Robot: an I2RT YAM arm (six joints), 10 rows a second.
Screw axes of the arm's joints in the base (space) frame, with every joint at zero. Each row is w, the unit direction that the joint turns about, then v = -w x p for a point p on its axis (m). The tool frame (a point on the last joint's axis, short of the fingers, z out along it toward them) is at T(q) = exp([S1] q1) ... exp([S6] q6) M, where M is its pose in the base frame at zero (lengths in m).
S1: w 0 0 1 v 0 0 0
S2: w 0 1 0 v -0.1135 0 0.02
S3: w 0 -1 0 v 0.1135 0 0.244
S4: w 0 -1 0 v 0.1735 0 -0.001
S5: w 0 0 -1 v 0 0.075 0
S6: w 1 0 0 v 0 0.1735 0
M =
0 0 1 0.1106
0 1 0 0
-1 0 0 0.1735
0 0 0 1
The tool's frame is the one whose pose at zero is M.
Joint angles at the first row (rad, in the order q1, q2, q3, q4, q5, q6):
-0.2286, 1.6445, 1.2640, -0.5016, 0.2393, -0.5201
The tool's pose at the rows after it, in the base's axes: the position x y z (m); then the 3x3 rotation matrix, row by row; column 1 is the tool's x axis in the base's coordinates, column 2 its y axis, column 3 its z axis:
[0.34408 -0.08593 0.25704], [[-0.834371 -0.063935 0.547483], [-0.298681 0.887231 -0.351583], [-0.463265 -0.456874 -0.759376]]
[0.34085 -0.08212 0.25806], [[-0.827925 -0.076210 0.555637], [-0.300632 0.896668 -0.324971], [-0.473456 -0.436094 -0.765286]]
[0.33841 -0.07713 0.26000], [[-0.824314 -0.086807 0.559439], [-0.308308 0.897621 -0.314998], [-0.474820 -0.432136 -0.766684]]
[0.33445 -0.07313 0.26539], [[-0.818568 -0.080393 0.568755], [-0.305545 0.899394 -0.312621], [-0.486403 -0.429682 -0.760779]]
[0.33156 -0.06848 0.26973], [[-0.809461 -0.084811 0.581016], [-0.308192 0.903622 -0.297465], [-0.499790 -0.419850 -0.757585]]
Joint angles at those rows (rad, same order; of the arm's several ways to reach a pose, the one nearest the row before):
-0.2224, 1.6338, 1.2533, -0.5124, 0.2240, -0.5093
-0.2163, 1.6184, 1.2426, -0.5200, 0.1995, -0.5016
-0.2041, 1.6046, 1.2364, -0.5292, 0.1963, -0.4986
-0.1948, 1.5816, 1.2318, -0.5384, 0.1979, -0.4863
-0.1841, 1.5631, 1.2287, -0.5461, 0.1872, -0.4771

